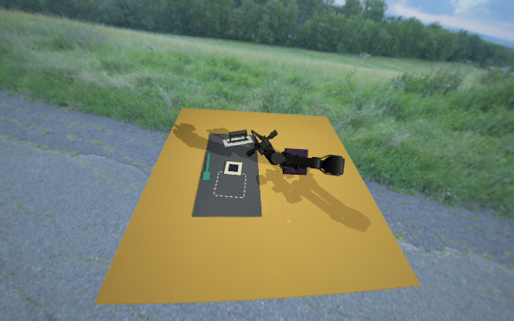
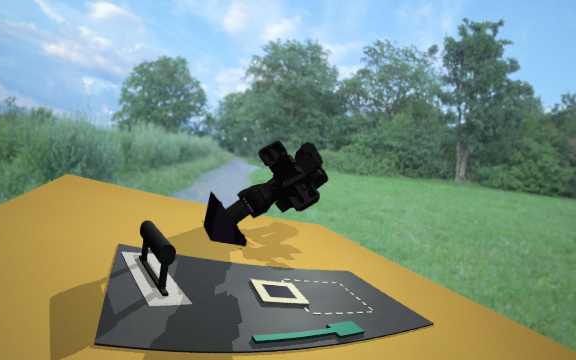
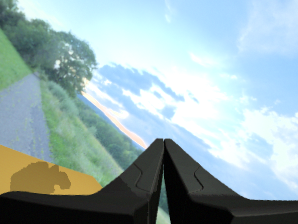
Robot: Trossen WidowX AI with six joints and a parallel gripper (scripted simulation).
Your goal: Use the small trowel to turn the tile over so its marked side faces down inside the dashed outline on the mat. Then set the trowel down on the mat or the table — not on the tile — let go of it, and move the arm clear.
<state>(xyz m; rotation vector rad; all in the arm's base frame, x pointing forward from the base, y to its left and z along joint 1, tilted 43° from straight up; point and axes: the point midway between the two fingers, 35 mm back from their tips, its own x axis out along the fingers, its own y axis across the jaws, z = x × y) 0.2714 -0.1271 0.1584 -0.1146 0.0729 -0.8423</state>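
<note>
My gripper tip is 10 cm short of the dark mat, 2 cm to the right of it and 30 cm above it. Round my gripper tip: tile (9 cm ahead, 3 cm to the left, 27 cm below); green trowel (24 cm ahead, 4 cm to the left, 27 cm below).
</note>
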